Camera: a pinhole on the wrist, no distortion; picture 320 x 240 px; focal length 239.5 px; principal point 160.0 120.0 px. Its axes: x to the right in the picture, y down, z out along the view. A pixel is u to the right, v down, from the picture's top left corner.
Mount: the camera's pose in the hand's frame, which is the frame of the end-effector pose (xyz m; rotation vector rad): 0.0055 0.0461 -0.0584 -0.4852 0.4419 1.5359
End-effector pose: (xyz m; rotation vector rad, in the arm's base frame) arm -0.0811 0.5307 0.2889 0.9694 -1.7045 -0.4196
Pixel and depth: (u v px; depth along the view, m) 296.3 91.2 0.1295
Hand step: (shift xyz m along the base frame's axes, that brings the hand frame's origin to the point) -0.0800 0.0944 0.1317
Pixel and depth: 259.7 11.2 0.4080
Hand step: -0.3542 0.0810 0.3323
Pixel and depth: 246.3 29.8 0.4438
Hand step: -0.3888 0.0962 0.3155
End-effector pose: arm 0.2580 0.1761 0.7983 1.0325 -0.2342 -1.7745
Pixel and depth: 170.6 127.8 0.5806
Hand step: -0.0342 -0.2730 0.4947
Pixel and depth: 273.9 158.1 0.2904
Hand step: 0.1445 -0.1355 0.2785
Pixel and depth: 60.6 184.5 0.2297
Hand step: -0.0654 -0.0445 0.2007
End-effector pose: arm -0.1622 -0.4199 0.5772 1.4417 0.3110 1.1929
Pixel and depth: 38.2 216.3 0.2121
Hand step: 0.0692 -0.1884 0.0570
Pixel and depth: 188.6 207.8 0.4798
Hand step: 0.0035 -0.4201 0.2787
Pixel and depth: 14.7 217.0 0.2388
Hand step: 0.1043 -0.2178 0.0461
